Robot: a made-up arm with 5 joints. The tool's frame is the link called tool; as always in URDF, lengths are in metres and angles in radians.
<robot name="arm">
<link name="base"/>
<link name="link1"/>
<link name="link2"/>
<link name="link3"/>
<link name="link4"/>
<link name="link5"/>
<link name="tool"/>
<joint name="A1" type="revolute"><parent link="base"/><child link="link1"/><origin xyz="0.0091 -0.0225 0.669"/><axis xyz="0 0 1"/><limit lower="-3.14" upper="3.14"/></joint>
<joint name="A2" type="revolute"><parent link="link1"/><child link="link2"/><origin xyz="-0.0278 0.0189 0.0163"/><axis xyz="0 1 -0.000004"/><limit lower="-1.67" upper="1.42"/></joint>
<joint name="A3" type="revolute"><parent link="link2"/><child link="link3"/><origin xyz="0.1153 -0.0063 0.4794"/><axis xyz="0 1 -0.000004"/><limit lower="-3.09" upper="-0.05"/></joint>
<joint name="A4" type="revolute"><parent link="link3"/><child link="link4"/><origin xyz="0.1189 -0.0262 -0.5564"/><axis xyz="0 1 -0.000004"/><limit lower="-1.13" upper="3.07"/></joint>
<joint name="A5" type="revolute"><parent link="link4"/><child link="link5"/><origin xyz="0.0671 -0.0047 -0.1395"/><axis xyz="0 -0.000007 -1"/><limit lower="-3.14" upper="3.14"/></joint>
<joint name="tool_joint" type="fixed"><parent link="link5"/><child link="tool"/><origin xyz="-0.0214 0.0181 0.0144" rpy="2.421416 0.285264 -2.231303"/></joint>
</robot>
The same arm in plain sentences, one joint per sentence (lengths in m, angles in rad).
The arm has five revolute joints in a row. What follows holds with every joint at zero, and every direction is one of the base frame's. Joint 1 is mounted 0.0091 m along +x and 0.0225 m along -y and 0.669 m along +z from the base frame's origin and rotates about +z, from -3.14 to 3.14 rad. Joint 2 is mounted 0.0278 m along -x and 0.0189 m along +y and 0.0163 m along +z from joint 1 and rotates about +y, from -1.67 to 1.42 rad. Joint 3 is mounted 0.1153 m along +x and 0.0063 m along -y and 0.4794 m along +z from joint 2 and rotates about +y, from -3.09 to -0.05 rad. Joint 4 is mounted 0.1189 m along +x and 0.0262 m along -y and 0.5564 m along -z from joint 3 and rotates about +y, from -1.13 to 3.07 rad. Joint 5 is mounted 0.0671 m along +x and 0.0047 m along -y and 0.1395 m along -z from joint 4 and rotates about -z, from -3.14 to 3.14 rad. The tool frame, which is the frame that the pose is given for, is mounted 0.0214 m along -x and 0.0181 m along +y and 0.0144 m along +z from joint 5; its axes are the base frame's turned by roll 2.4214, pitch 0.2853 and yaw -2.2313 rad (as in URDF: about the fixed x, then y, then z).
